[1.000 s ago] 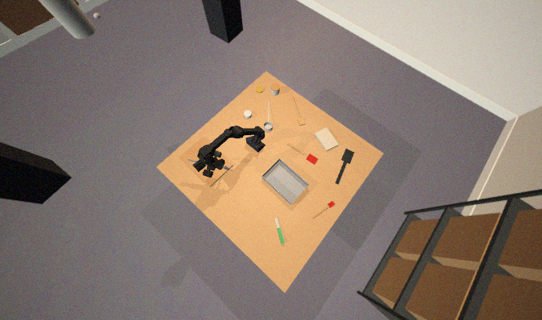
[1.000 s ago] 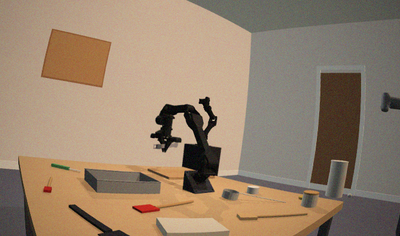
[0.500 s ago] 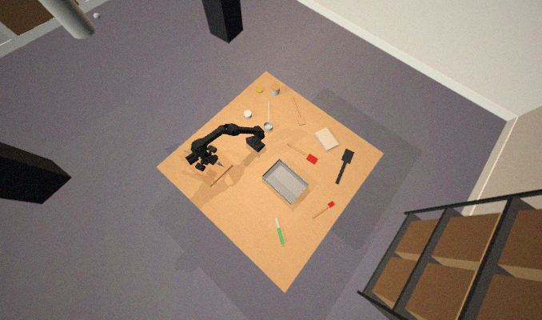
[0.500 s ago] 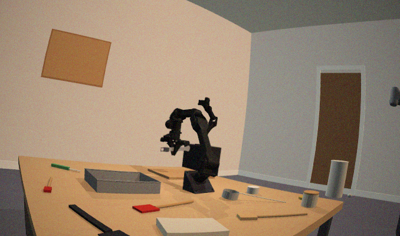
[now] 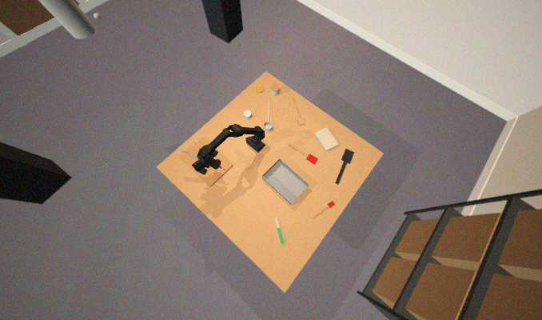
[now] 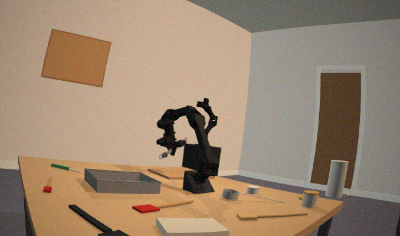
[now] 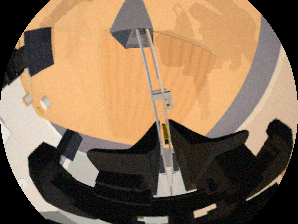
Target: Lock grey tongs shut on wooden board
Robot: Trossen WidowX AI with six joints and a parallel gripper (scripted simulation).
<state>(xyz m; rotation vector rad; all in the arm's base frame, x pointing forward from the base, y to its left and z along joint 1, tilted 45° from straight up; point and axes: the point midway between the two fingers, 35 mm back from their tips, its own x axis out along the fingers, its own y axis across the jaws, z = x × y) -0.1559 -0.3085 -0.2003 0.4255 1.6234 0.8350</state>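
Right now the wooden board is 70 mm behind my gripper tip, 20 mm to the left of it and 110 mm below it. Round my gripper tip: grey roasting tin: 530 mm ahead, 240 mm to the left, 90 mm below; then red spatula: 540 mm ahead, 530 mm to the left, 120 mm below; then green-handled tool: 690 mm ahead, 70 mm to the right, 110 mm below.
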